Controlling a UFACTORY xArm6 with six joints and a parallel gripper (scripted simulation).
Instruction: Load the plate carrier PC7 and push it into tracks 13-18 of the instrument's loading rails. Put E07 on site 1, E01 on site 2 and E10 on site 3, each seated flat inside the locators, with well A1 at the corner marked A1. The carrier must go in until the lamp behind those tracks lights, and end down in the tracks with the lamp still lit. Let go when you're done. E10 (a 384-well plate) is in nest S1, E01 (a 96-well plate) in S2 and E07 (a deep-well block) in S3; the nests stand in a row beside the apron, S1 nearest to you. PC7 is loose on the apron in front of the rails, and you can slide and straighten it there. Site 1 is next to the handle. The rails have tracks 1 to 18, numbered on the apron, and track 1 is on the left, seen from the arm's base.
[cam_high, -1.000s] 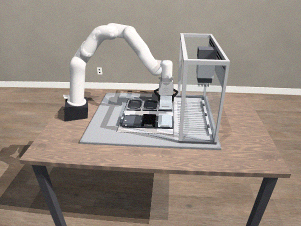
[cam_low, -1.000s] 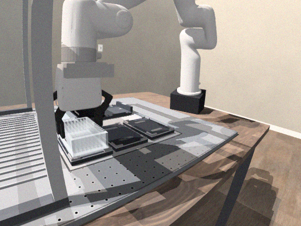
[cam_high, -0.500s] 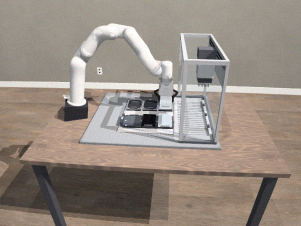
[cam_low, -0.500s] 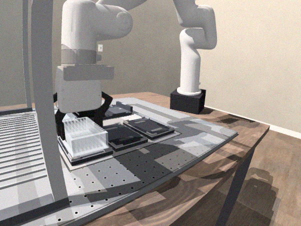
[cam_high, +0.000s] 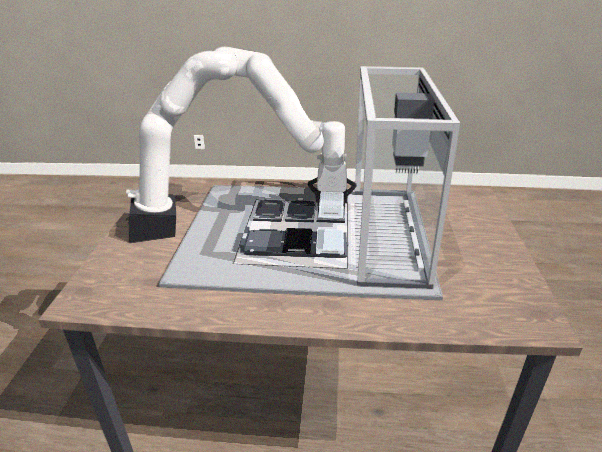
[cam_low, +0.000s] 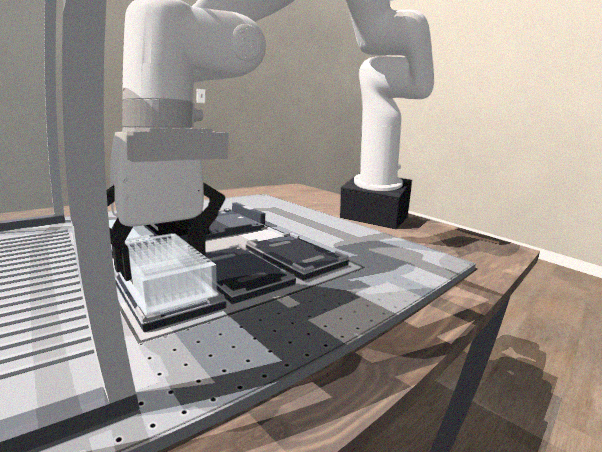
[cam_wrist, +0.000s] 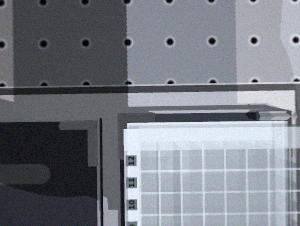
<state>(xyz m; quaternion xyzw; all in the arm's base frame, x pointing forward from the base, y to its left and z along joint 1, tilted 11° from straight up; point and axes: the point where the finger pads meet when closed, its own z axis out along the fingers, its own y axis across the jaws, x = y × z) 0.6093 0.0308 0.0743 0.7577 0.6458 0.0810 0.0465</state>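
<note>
My hand is 1 cm above the deep-well block E07. Round my hand: nest S2 (11 cm behind, 4 cm below, 1 cm to the left); corner mark (16 cm behind, 4 cm to the right, 3 cm below); 384-well plate E10 (21 cm to the right, 3 cm below, 3 cm behind).
</note>
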